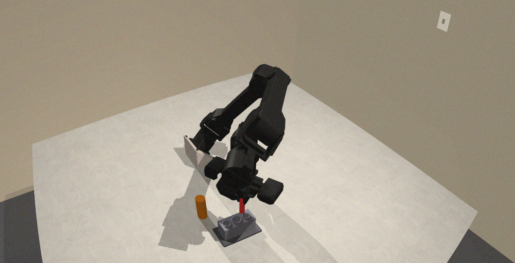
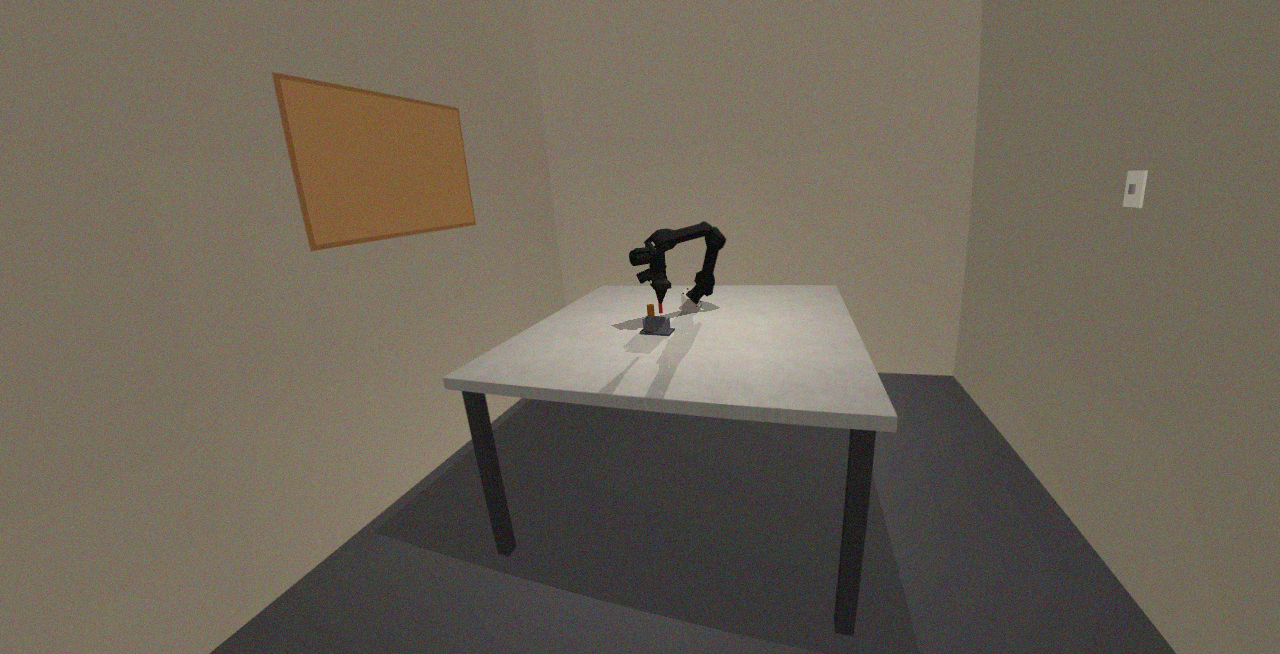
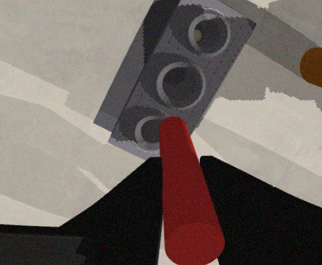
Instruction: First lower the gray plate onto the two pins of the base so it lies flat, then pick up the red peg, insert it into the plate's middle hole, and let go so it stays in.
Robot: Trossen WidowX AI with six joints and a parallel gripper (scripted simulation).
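Now: gripper tip 7 cm above the gray plate and 2 cm to the left of it. From my gripper tip the other things lie so: orange cylinder (10 cm behind, 8 cm below, 7 cm to the right); red peg (right at my gripper tip); base (11 cm below, 2 cm to the right).
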